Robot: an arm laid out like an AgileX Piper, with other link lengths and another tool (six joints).
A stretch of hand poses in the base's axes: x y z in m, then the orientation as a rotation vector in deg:
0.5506, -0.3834, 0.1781, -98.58, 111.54, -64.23
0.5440, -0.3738, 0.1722, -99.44, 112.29, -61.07
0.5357, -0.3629, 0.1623, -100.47, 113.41, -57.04
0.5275, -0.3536, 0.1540, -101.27, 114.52, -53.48
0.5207, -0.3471, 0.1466, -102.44, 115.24, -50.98
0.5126, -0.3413, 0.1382, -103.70, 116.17, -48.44
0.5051, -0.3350, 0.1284, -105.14, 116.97, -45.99
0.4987, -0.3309, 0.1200, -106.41, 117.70, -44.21
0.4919, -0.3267, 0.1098, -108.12, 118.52, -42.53
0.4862, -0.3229, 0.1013, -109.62, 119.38, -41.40
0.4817, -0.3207, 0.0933, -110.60, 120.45, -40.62
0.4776, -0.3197, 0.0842, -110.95, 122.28, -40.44
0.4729, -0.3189, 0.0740, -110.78, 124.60, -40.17
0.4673, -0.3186, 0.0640, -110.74, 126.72, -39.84
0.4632, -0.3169, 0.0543, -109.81, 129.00, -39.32
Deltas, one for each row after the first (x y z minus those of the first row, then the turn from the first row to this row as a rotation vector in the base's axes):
-0.0066, 0.0096, -0.0059, 1.71, 1.53, 0.50
-0.0149, 0.0205, -0.0158, 3.85, 3.60, 0.98
-0.0231, 0.0298, -0.0241, 5.72, 5.47, 1.25
-0.0299, 0.0363, -0.0315, 6.73, 7.18, 1.62
-0.0380, 0.0421, -0.0399, 7.66, 9.09, 1.86
-0.0455, 0.0484, -0.0497, 8.43, 11.04, 2.18
-0.0519, 0.0525, -0.0581, 8.83, 12.69, 2.35
-0.0587, 0.0567, -0.0683, 8.91, 14.65, 2.53
-0.0644, 0.0605, -0.0768, 8.72, 16.35, 2.50
-0.0689, 0.0627, -0.0848, 8.53, 17.72, 2.14
-0.0730, 0.0637, -0.0939, 8.15, 18.91, 1.01
-0.0777, 0.0645, -0.1041, 7.98, 20.05, -0.54
-0.0833, 0.0648, -0.1141, 7.80, 21.20, -1.91
-0.0874, 0.0665, -0.1238, 8.12, 21.94, -3.54

